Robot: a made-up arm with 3 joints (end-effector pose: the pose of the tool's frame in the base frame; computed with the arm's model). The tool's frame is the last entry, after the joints.
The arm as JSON. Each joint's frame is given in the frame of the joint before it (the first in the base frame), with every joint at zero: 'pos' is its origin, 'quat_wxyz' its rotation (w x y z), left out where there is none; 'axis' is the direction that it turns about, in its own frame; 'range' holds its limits. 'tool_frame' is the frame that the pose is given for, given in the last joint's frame.
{
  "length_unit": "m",
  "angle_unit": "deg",
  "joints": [
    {
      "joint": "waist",
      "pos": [
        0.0,
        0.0,
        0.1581
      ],
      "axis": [
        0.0,
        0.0,
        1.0
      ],
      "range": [
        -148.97,
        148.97
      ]
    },
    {
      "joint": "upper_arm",
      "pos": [
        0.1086,
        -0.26,
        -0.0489
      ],
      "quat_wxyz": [
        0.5,
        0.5,
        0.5,
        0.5
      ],
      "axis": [
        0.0,
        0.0,
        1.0
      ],
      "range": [
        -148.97,
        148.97
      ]
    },
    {
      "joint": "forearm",
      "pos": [
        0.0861,
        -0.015,
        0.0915
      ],
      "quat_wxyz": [
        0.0,
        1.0,
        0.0,
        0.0
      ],
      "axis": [
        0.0,
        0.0,
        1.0
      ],
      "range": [
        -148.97,
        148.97
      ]
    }
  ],
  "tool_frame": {
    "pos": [
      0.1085,
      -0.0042,
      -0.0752
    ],
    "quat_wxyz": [
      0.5,
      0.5,
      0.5,
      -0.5
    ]
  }
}
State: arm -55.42 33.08 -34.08
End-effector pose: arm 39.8 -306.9 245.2 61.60 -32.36 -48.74
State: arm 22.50 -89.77 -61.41
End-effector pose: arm 322.1 -58.3 -24.8 -27.99 -5.57 22.04
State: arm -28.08 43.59 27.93
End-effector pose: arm 203.4 -203.7 191.0 15.34 -3.84 -27.90
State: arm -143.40 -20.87 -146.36
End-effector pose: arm -370.8 37.6 150.4 46.11 -139.42 -71.82
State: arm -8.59 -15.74 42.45
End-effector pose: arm 254.2 -160.2 -18.6 -58.08 4.36 -7.84
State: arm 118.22 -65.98 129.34
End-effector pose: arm 173.3 405.4 49.1 87.80 146.76 19.74
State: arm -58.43 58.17 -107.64
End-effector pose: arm -118.3 -395.8 197.0 146.03 -81.66 -10.16
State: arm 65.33 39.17 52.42
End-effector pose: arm 185.1 217.9 131.2 -11.78 -7.55 65.03
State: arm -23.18 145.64 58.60
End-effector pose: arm 126.6 -403.6 278.7 85.75 -17.59 -18.52
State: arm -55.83 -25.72 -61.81
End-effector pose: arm 68.8 -286.0 125.6 33.15 -17.56 -53.91
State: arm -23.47 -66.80 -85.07
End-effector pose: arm 197.5 -236.4 62.2 18.01 -3.74 -23.27
